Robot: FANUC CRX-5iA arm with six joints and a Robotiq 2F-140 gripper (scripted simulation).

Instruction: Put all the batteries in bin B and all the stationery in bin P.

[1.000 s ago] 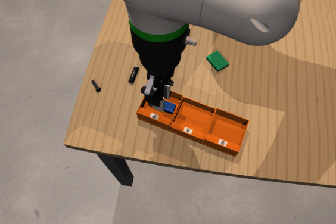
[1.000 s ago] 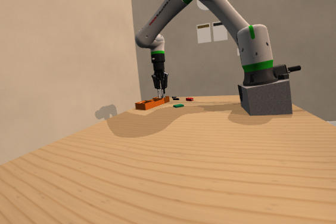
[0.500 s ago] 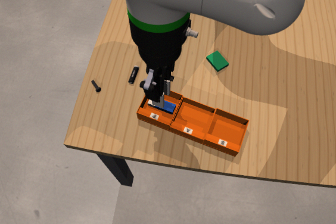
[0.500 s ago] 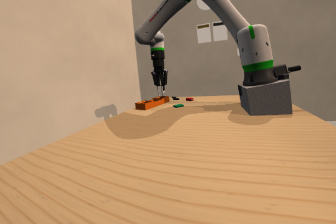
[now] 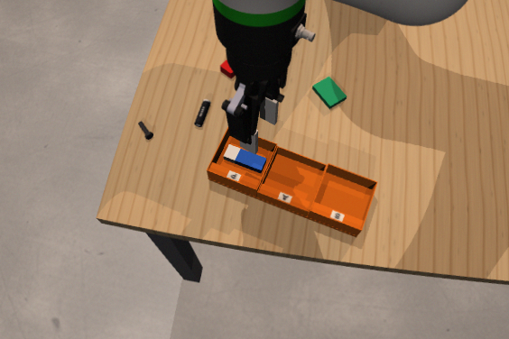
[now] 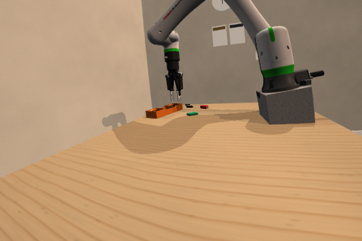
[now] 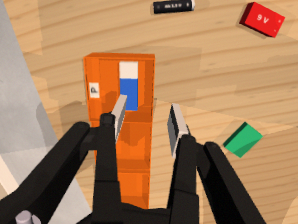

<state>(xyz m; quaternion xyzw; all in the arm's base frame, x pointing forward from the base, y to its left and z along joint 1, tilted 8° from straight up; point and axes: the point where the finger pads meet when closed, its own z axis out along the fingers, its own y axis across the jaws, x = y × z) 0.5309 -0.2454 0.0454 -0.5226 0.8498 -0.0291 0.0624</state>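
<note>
My hand is 12 cm to the right of the green pad, 12 cm past it and 9 cm above it. Round my hand: white-and-blue eraser 8 cm below, 3 cm to the right, 2 cm ahead; orange bin row 8 cm below, 6 cm to the left, 6 cm ahead; black cylindrical battery 10 cm to the right, 9 cm below, 6 cm behind.
</note>
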